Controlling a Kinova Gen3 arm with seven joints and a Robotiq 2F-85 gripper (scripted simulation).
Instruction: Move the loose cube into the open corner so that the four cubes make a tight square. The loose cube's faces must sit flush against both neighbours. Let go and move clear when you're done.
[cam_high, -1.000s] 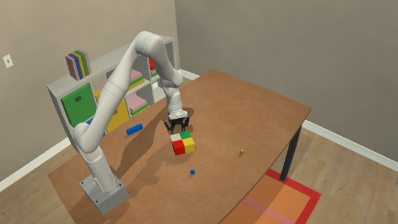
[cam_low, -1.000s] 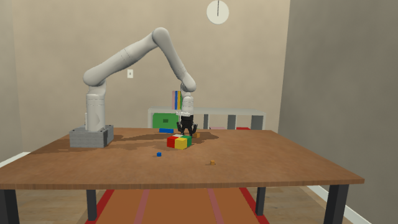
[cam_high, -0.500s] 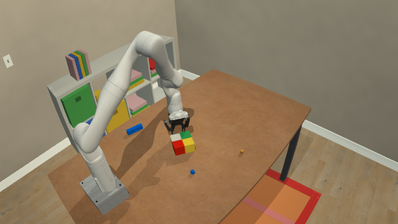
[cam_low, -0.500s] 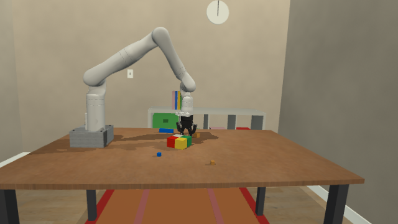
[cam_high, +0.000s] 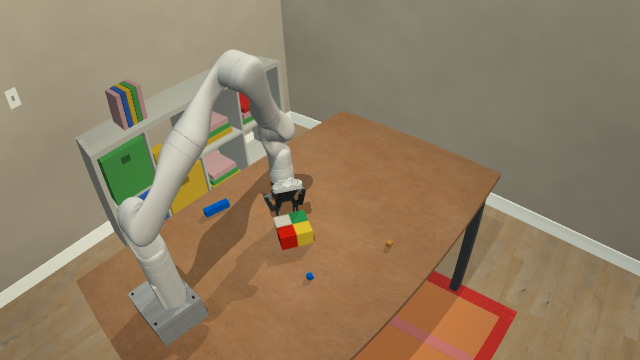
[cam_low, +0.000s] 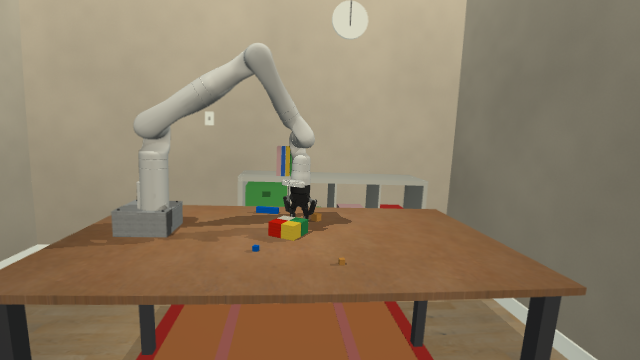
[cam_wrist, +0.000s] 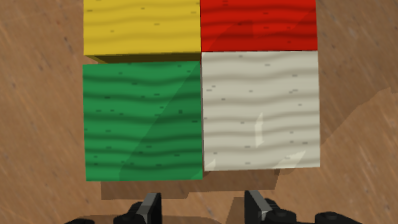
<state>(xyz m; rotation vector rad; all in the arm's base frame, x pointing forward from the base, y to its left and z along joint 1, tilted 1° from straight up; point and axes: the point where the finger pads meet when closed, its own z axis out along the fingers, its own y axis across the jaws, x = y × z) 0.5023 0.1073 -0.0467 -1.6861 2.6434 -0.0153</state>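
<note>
Now: hand 6 cm to the left of the green cube and 1 cm above it. Also, from my hand: red cube 8 cm to the right, 7 cm behind, 1 cm below; white cube 5 cm behind, 4 cm to the right, 1 cm below; yellow cube 11 cm to the right, 2 cm behind, 1 cm below.
</note>
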